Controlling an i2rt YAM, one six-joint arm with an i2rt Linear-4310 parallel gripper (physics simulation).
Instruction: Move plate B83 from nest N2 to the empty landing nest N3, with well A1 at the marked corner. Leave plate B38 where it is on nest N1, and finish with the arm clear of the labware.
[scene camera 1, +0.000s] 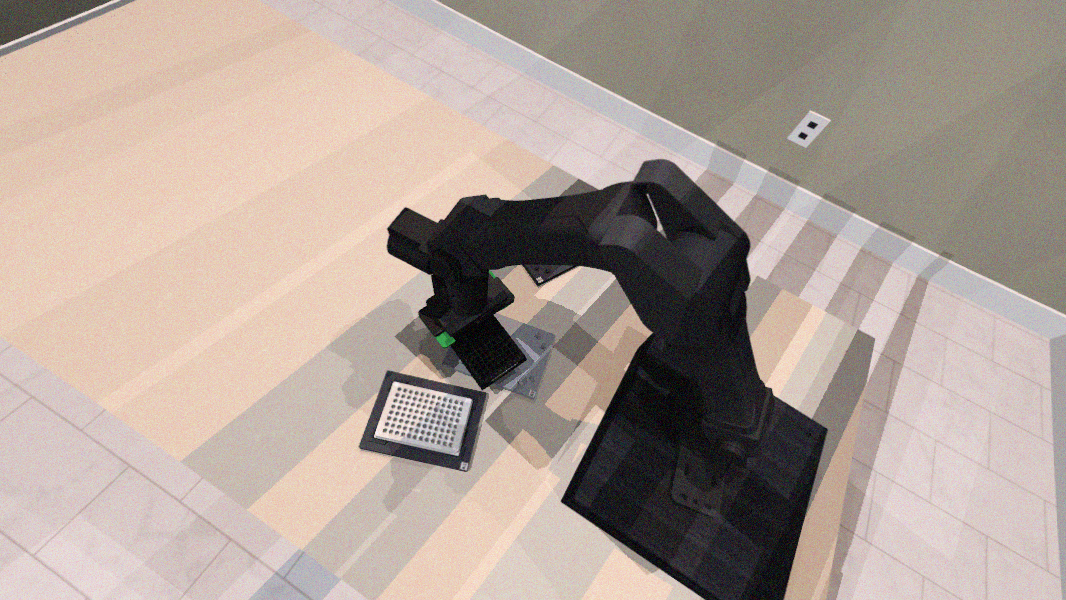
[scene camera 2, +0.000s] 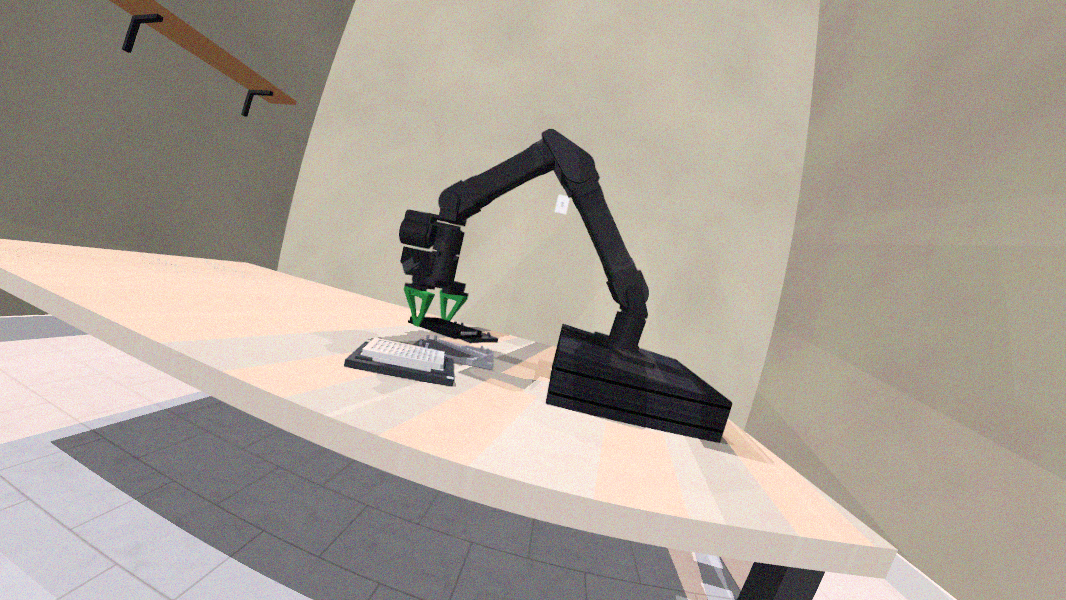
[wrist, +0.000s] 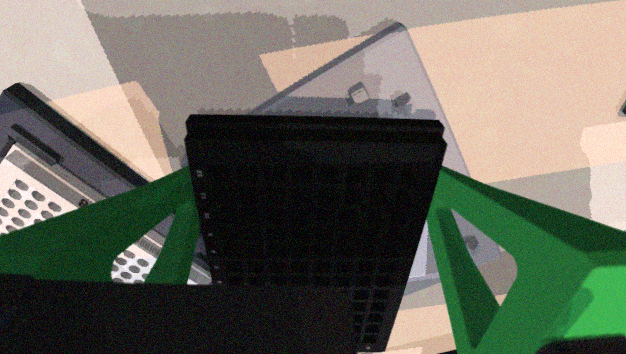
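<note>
My gripper (scene camera 1: 471, 316) (scene camera 2: 432, 321) (wrist: 313, 177) is shut on the black plate (scene camera 1: 490, 354) (scene camera 2: 446, 327) (wrist: 310, 215), taken as B83, with one green finger at each long side. The plate hangs above the grey see-through nest N3 (scene camera 1: 538, 341) (scene camera 2: 478, 357) (wrist: 385, 62), turned at an angle to it, and hides part of it. Column numbers run along its left edge in the wrist view; well A1 cannot be made out. The white plate (scene camera 1: 422, 417) (scene camera 2: 402, 353) (wrist: 30, 200), taken as B38, sits on dark nest N1 (scene camera 1: 475, 432) (scene camera 2: 402, 374) (wrist: 65, 142).
A dark nest (scene camera 1: 543, 274), taken as N2, shows partly behind the arm. The black base block (scene camera 1: 611, 491) (scene camera 2: 634, 395) stands right of the nests. N1 and its white plate lie close beside N3. A wooden wall shelf (scene camera 2: 216, 59) hangs at the upper left.
</note>
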